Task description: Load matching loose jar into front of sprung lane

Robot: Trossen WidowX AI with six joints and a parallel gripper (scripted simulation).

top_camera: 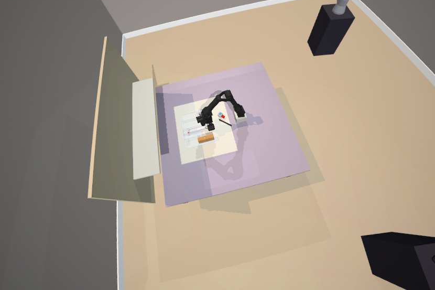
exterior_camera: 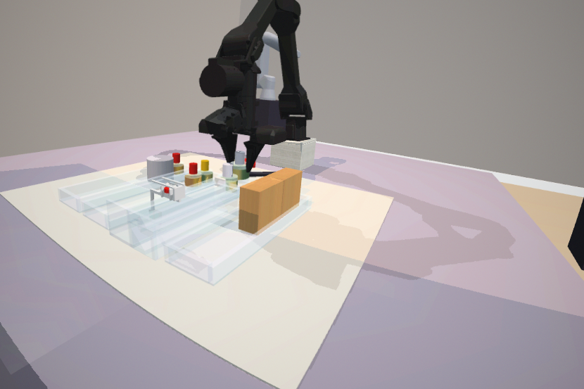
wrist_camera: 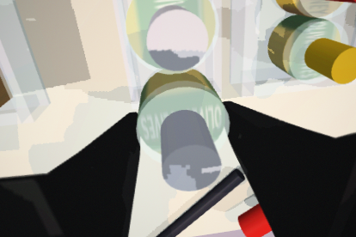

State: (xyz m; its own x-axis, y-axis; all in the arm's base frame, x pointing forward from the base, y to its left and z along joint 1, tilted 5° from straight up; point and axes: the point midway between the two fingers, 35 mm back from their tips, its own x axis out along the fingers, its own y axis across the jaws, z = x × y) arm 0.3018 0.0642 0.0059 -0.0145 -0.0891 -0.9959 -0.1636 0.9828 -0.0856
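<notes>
Now: gripper tip 16 cm short of the clear lane, 5 cm to the right of it and 3 cm above it. Also, from my gripper tip: black rod (14 cm behind, 4 cm below, 2 cm to the right); grey cylinder (16 cm to the right, 10 cm ahead, 2 cm below).
</notes>
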